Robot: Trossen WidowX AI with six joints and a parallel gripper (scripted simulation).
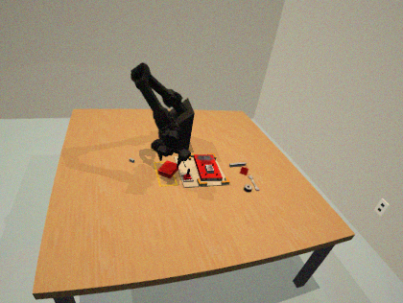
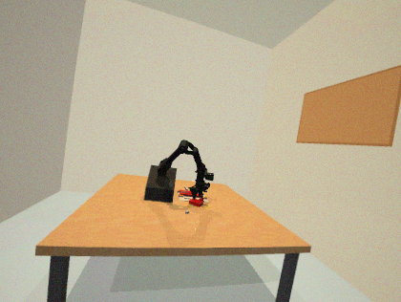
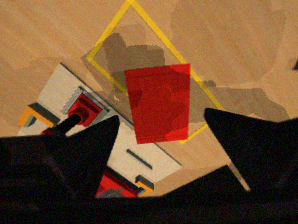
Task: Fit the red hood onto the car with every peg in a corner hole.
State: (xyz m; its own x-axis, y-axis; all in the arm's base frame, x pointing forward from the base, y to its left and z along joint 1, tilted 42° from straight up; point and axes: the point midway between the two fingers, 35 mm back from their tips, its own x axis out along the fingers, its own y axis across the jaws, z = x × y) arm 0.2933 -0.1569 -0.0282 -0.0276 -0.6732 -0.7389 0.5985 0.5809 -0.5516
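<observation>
Right now my gripper tip is 30 mm above the red hood. Also, from my gripper tip: wheel 370 mm to the left, 150 mm ahead, 40 mm below; then grey bar 390 mm to the left, 40 mm below, 40 mm behind.
</observation>
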